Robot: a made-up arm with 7 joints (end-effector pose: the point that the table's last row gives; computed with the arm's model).
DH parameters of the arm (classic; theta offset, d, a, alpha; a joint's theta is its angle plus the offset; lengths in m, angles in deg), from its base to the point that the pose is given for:
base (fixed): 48.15 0 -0.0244 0
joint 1: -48.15 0.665 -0.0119 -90
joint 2: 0 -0.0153 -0.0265 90
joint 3: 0 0.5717 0.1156 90
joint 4: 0 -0.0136 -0.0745 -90
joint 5: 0 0.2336 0.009 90
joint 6: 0 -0.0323 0.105 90
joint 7: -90 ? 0.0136 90
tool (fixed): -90 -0.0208 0 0
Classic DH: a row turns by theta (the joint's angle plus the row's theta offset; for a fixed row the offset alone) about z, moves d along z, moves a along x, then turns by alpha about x.
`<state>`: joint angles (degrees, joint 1 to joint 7).
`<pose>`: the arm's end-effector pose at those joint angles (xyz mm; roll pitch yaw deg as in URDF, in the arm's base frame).
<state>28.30 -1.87 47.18 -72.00 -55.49 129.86 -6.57</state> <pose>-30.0 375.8 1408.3 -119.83 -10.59 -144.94</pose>
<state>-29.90 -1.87 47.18 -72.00 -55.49 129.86 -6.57</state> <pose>311.3 201.1 1408.3 -119.83 -10.59 156.86</pose>
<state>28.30 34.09 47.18 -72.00 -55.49 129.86 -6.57</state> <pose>323.0 565.8 1157.0 -125.56 -46.22 -142.07</pose>
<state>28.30 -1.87 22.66 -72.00 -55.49 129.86 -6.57</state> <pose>148.3 322.2 1412.5 -120.63 -10.67 -169.30</pose>
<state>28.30 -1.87 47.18 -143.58 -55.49 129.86 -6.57</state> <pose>-33.1 324.5 994.4 -45.86 -49.26 169.66</pose>
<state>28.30 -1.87 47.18 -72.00 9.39 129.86 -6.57</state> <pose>-15.1 349.5 1470.8 177.88 -30.41 -97.00</pose>
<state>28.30 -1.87 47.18 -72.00 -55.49 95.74 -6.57</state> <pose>36.5 381.9 1372.5 -109.07 -28.64 -175.90</pose>
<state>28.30 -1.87 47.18 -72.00 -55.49 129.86 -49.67</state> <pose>-28.1 367.7 1392.0 -76.73 -10.59 -144.94</pose>
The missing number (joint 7, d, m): 0.0355
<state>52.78 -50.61 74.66 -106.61 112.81 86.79 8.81</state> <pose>-658.4 -75.5 1092.0 80.59 -25.39 33.49</pose>
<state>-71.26 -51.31 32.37 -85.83 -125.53 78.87 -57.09</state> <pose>42.2 305.8 1377.2 -107.53 31.75 -1.14</pose>
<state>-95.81 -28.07 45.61 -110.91 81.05 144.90 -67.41</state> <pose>278.6 -42.1 1333.3 -178.78 -16.34 157.81</pose>
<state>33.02 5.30 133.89 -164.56 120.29 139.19 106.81</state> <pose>-261.8 55.3 945.2 -89.22 -34.63 34.21</pose>
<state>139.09 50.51 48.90 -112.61 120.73 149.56 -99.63</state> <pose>-648.3 161.8 775.0 101.99 -15.06 43.49</pose>
